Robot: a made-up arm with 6 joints. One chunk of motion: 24 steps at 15 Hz.
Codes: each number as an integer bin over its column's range. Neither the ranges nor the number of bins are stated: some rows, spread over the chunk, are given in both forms.
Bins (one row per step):
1: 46 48 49 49 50 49
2: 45 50 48 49 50 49
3: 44 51 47 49 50 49
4: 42 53 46 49 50 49
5: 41 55 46 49 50 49
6: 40 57 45 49 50 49
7: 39 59 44 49 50 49
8: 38 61 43 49 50 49
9: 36 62 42 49 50 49
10: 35 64 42 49 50 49
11: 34 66 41 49 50 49
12: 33 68 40 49 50 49
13: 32 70 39 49 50 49
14: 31 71 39 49 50 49
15: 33 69 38 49 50 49
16: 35 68 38 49 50 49
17: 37 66 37 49 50 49
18: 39 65 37 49 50 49
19: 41 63 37 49 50 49
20: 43 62 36 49 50 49
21: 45 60 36 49 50 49
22: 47 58 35 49 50 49
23: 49 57 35 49 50 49
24: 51 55 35 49 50 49
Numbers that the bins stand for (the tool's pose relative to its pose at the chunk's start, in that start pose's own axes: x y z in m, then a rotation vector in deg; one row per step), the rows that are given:
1: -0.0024 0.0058 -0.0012 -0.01 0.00 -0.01
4: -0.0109 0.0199 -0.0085 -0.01 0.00 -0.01
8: -0.0194 0.0425 -0.0158 -0.01 0.00 -0.01
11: -0.0279 0.0567 -0.0206 -0.01 0.00 -0.01
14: -0.0342 0.0708 -0.0255 -0.01 0.00 -0.01
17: -0.0215 0.0567 -0.0303 -0.01 0.00 -0.01
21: -0.0045 0.0397 -0.0327 -0.01 0.00 -0.01
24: 0.0082 0.0256 -0.0352 -0.01 0.00 -0.01
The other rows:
2: -0.0045 0.0114 -0.0036 -0.01 0.00 -0.01
3: -0.0067 0.0142 -0.0061 -0.01 0.00 -0.01
5: -0.0130 0.0256 -0.0085 -0.01 0.00 -0.01
6: -0.0152 0.0312 -0.0109 -0.01 0.00 -0.01
7: -0.0173 0.0369 -0.0133 -0.01 0.00 -0.01
9: -0.0236 0.0454 -0.0182 -0.01 0.00 -0.01
10: -0.0258 0.0510 -0.0182 -0.01 0.00 -0.01
12: -0.0300 0.0623 -0.0230 -0.01 0.00 -0.01
13: -0.0321 0.0680 -0.0255 -0.01 0.00 -0.01
15: -0.0300 0.0652 -0.0279 -0.01 0.00 -0.01
16: -0.0258 0.0623 -0.0279 -0.01 0.00 -0.01
18: -0.0173 0.0538 -0.0303 -0.01 0.00 -0.01
19: -0.0130 0.0482 -0.0303 -0.01 0.00 -0.01
20: -0.0088 0.0454 -0.0327 -0.01 0.00 -0.01
22: -0.0003 0.0340 -0.0352 -0.01 0.00 -0.01
23: 0.0039 0.0312 -0.0352 -0.01 0.00 -0.01

